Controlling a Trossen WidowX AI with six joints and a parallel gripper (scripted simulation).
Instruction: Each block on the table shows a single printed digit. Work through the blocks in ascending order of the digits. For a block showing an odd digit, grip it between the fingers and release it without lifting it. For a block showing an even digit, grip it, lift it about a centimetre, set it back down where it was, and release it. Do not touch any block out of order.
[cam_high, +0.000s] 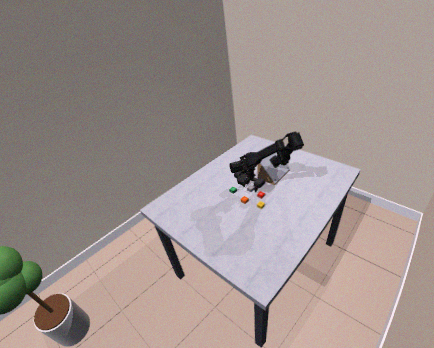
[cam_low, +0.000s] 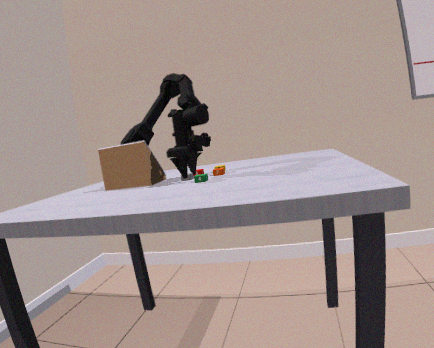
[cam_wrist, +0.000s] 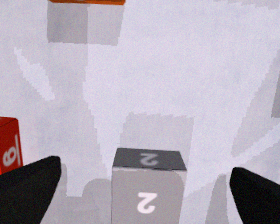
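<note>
Right now the grey block is 10 mm behind my gripper tip. The rest, counted from my gripper tip: green block (80 mm to the right, 60 mm ahead); orange block (90 mm ahead, 30 mm to the left); red block (80 mm to the left).
</note>
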